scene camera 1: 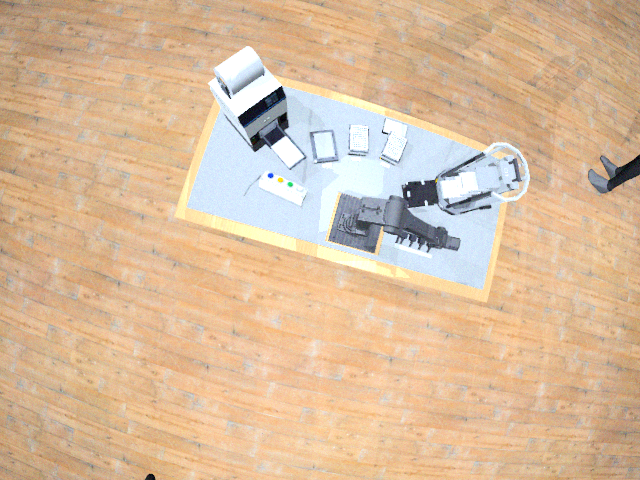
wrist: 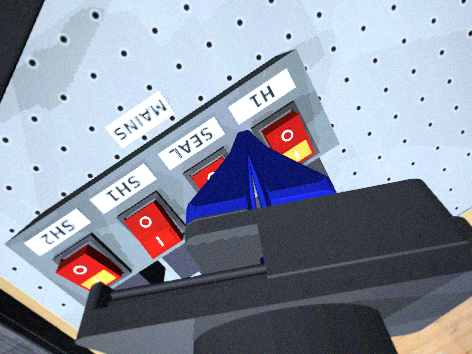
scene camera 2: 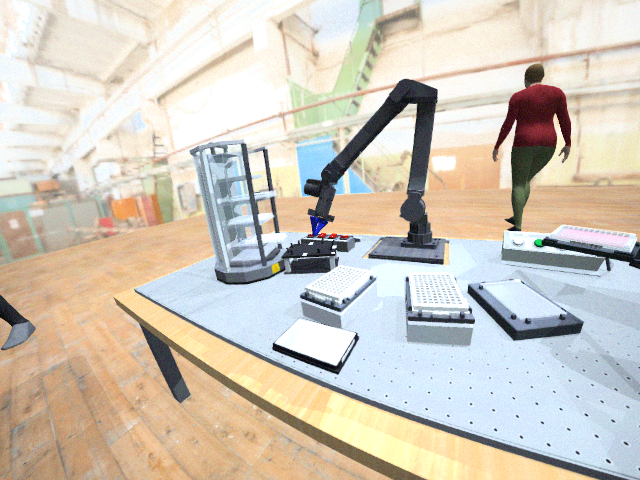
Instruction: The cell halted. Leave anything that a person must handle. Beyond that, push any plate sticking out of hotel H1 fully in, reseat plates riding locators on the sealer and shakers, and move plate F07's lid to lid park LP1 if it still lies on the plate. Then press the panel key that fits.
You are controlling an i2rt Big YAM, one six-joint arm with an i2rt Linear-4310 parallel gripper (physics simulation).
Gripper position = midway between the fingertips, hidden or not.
Note:
The gripper [wrist: 244,139] is shut, with nothing in its grasp. Further things: a pink-topped plate [scene camera 2: 608,240] and a plate lid [scene camera 2: 515,297].
The wrist view misses the pink-topped plate: it is out of frame. The wrist view misses the plate lid: it is out of frame.

